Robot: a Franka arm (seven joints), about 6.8 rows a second.
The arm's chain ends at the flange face. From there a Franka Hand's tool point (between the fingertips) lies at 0.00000 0.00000 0.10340 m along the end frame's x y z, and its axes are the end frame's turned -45 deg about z.
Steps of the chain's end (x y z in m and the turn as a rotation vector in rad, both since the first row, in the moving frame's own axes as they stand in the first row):
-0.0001, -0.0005, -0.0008, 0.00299, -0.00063, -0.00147
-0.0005, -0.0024, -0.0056, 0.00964, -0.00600, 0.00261
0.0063, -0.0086, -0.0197, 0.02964, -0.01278, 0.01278
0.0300, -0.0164, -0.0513, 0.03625, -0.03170, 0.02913
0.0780, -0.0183, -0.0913, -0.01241, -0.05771, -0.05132
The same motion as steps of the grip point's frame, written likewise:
0.0005, -0.0007, -0.0008, 0.00256, 0.00167, -0.00147
0.0016, -0.0032, -0.0056, 0.01106, 0.00257, 0.00261
0.0118, -0.0047, -0.0198, 0.03000, 0.01192, 0.01278
0.0332, 0.0047, -0.0514, 0.04805, 0.00322, 0.02913
0.0629, 0.0390, -0.0915, 0.03203, -0.04958, -0.05132

